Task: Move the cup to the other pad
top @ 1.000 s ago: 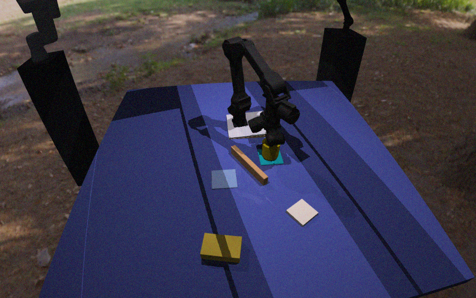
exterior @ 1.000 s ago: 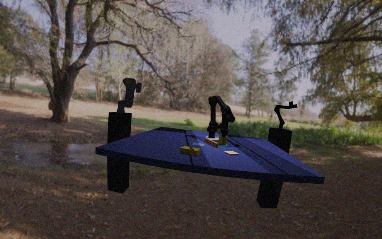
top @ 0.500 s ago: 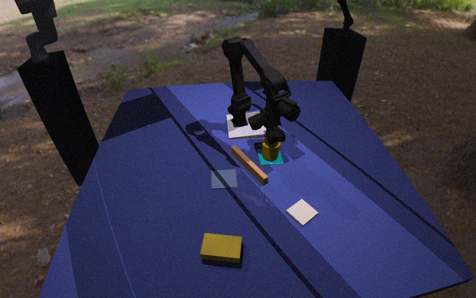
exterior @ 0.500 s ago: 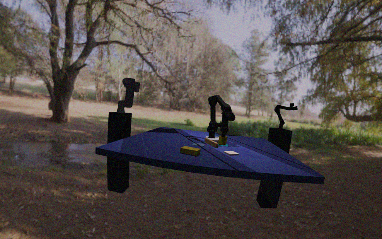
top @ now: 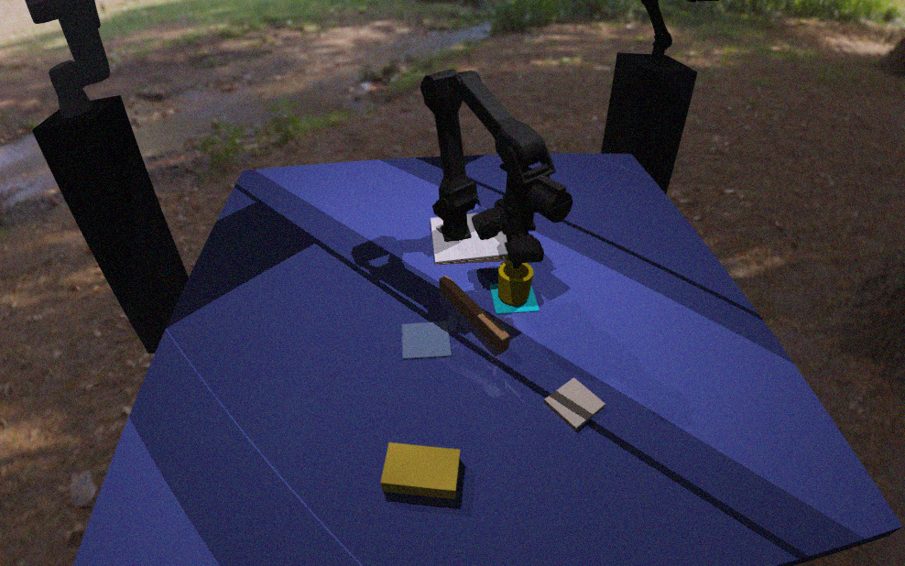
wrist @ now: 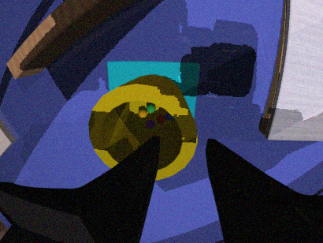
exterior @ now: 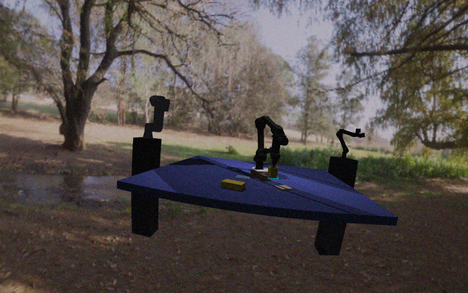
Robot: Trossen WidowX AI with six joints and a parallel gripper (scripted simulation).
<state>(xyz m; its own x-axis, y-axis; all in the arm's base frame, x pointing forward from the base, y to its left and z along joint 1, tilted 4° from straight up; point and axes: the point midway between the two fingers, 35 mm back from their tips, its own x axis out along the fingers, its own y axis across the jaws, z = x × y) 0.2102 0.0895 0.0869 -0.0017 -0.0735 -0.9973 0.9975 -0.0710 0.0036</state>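
Right now my gripper tip is 4 cm above the yellow cup and 2 cm short of it. Round my gripper tip: pale grey-blue pad 20 cm to the right, 12 cm ahead, 8 cm below; wooden bar 10 cm to the right, 7 cm ahead, 6 cm below; cyan pad 8 cm below, 3 cm ahead.
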